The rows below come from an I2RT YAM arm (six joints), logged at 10 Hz.
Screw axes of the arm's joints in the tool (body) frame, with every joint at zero. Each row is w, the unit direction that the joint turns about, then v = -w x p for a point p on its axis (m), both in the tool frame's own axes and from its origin. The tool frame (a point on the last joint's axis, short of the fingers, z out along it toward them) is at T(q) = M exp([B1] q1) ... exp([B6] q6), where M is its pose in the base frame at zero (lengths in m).
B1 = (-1, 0, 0, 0, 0.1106, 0)
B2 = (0, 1, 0, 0.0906, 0, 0.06)
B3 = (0, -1, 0, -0.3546, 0, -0.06)
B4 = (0, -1, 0, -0.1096, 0, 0)
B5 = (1, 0, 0, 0, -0.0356, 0)
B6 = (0, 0, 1, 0, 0, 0)
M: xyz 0.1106 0 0.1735 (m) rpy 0 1.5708 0 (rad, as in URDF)
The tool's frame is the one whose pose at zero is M.
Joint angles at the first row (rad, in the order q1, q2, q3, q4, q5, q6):
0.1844 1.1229 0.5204 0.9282 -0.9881 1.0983
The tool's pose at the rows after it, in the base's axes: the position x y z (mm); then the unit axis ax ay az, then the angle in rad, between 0 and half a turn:
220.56 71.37 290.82 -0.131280 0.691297 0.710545 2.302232
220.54 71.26 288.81 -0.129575 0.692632 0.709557 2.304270
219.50 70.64 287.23 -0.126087 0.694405 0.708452 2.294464
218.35 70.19 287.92 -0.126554 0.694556 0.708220 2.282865
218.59 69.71 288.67 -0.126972 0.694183 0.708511 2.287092
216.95 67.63 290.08 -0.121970 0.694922 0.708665 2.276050
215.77 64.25 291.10 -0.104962 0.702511 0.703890 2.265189
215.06 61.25 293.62 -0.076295 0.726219 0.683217 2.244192
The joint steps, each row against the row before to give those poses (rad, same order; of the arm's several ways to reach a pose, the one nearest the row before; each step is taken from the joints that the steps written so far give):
-0.0001 0.0000 -0.0038 0.0008 -0.0013 -0.0034
-0.0004 0.0015 -0.0054 0.0006 0.0008 -0.0022
-0.0009 -0.0053 -0.0086 0.0000 0.0108 -0.0060
-0.0005 -0.0073 -0.0025 -0.0010 0.0068 -0.0057
-0.0028 0.0000 0.0029 -0.0016 -0.0062 0.0042
-0.0071 -0.0136 -0.0029 -0.0059 0.0075 0.0035
-0.0121 -0.0226 0.0009 -0.0455 0.0200 -0.0062
-0.0078 -0.0422 0.0218 -0.1481 0.0523 -0.0596

